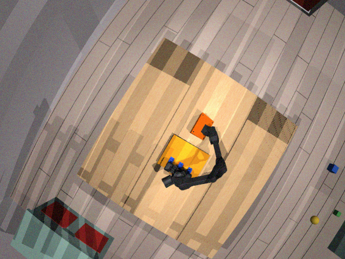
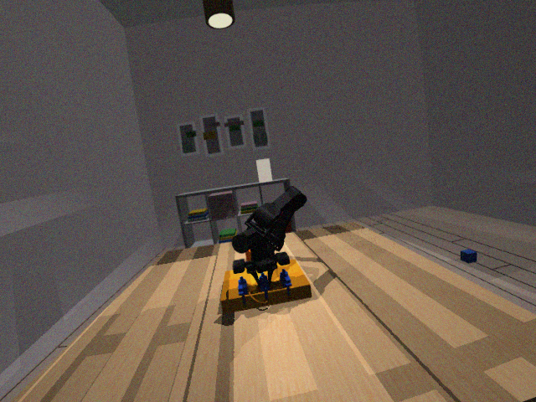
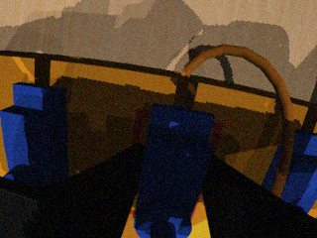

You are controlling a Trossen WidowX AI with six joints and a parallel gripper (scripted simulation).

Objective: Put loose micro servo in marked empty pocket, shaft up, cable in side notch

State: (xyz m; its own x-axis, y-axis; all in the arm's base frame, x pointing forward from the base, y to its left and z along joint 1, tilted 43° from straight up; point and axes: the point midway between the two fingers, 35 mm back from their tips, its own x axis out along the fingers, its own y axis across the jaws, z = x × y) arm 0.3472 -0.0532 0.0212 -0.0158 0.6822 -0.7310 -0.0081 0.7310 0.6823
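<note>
Right now the orange robot deck is 12 cm behind my gripper tip and 3 cm below it.
</note>
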